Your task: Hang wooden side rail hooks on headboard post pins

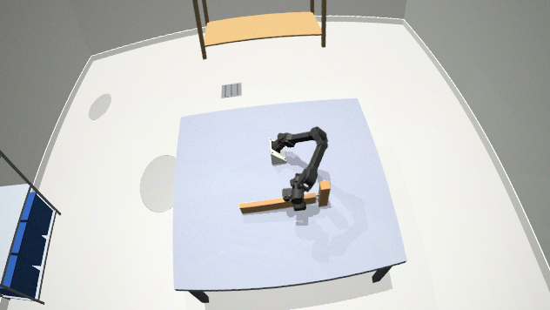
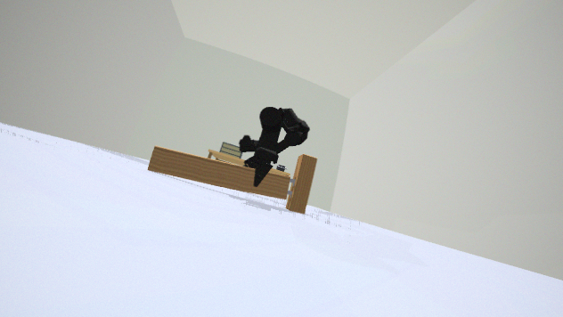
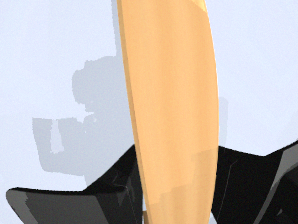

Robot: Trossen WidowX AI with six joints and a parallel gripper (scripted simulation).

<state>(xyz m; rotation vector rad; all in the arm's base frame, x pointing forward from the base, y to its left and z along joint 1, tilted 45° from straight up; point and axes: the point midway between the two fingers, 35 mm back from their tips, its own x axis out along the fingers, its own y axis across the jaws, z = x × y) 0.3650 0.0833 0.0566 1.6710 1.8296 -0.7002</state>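
Now: the headboard post 1 cm behind my gripper tip, 14 cm to the left of it and 4 cm above it.
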